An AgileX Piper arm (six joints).
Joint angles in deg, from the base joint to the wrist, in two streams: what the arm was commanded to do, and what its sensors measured. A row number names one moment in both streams.
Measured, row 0:
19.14, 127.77, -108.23, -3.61, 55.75, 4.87
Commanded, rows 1 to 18:
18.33, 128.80, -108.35, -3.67, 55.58, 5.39
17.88, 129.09, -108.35, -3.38, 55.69, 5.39
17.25, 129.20, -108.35, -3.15, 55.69, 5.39
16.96, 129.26, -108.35, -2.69, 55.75, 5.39
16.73, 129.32, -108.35, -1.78, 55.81, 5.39
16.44, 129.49, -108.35, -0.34, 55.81, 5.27
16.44, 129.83, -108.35, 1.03, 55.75, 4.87
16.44, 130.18, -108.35, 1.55, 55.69, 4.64
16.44, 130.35, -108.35, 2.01, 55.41, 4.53
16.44, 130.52, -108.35, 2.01, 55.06, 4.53
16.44, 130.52, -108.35, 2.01, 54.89, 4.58
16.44, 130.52, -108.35, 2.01, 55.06, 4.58
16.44, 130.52, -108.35, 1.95, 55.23, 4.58
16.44, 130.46, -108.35, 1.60, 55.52, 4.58
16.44, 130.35, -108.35, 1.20, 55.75, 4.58
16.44, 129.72, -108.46, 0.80, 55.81, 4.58
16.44, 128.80, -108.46, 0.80, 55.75, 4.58
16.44, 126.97, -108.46, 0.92, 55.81, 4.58
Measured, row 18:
16.62, 129.37, -108.23, 1.38, 55.58, 4.87
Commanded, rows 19 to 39:
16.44, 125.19, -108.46, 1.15, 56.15, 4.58
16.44, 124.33, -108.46, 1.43, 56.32, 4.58
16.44, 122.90, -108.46, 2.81, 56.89, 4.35
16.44, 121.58, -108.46, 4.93, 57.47, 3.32
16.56, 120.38, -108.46, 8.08, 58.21, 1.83
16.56, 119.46, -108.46, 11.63, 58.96, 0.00
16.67, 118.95, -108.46, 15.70, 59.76, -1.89
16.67, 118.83, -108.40, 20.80, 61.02, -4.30
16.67, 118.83, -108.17, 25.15, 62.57, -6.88
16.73, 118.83, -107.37, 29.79, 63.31, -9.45
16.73, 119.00, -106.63, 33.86, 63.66, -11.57
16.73, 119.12, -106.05, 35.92, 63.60, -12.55
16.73, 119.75, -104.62, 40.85, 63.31, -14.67
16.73, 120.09, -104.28, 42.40, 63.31, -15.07
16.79, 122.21, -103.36, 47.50, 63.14, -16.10
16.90, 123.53, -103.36, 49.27, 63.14, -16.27
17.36, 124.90, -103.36, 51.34, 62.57, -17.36
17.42, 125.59, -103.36, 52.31, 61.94, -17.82
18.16, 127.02, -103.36, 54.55, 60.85, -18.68
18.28, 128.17, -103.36, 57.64, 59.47, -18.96
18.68, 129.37, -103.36, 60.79, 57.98, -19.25
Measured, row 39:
18.16, 127.94, -103.71, 56.04, 60.05, -17.88
